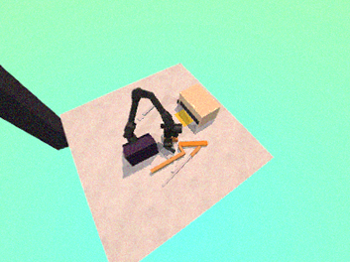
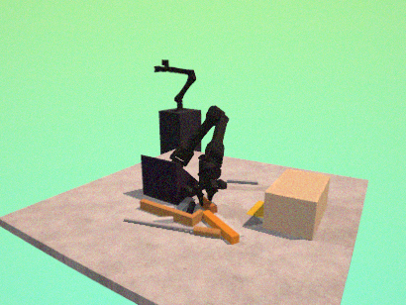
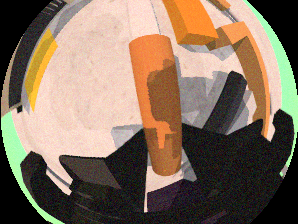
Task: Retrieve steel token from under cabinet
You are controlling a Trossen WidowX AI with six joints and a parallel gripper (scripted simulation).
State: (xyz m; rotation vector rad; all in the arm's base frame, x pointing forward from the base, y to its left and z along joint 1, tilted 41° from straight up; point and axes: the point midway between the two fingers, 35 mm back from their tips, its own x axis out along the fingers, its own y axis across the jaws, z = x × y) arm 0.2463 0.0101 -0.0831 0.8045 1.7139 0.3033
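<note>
My gripper tip is 4 cm past the dark-handled tool and 4 cm to the left of it. From my gripper tip the other things lie so: orange bar: 16 cm ahead, 11 cm to the right, 1 cm above.
</note>
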